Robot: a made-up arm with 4 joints.
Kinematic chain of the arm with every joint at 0, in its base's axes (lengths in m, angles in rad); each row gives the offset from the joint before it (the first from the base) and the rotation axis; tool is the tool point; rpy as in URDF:
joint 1: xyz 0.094 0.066 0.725 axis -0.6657 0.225 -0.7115
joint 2: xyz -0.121 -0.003 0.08 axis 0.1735 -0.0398 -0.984
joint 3: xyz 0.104 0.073 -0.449 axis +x
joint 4: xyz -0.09 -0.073 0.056 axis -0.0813 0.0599 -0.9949
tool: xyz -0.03 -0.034 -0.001 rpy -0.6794 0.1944 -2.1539
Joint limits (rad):
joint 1: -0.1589..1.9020
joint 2: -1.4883..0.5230
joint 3: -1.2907..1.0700
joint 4: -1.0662..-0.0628
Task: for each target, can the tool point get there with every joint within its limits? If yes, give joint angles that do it. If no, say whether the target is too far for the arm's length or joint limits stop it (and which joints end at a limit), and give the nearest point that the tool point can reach.
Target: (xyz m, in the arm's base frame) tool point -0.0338 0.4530 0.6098
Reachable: no: joint limits stop it (at a limit: joint 1, joint 2, joint 3, joint 4) | nearest point 0.0165 0.1957 0.4961 | short by 0.286 m
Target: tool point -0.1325 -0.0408 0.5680
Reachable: yes | joints 1.0883 -0.9777 -0.3506 -0.4025
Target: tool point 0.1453 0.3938 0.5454
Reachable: no: joint limits stop it (at a limit: joint 1, joint 2, joint 3, joint 4) | nearest point 0.0165 0.1957 0.4961 | short by 0.241 m
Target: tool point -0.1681 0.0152 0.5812
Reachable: yes | joints 1.4528 -0.4045 -0.3700 -0.3392
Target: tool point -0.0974 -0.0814 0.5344
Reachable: yes | joints 0.8855 -1.1232 -0.1369 -0.5446
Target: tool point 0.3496 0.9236 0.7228
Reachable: no: too far | nearest point 0.0165 0.1957 0.4961 | short by 0.832 m
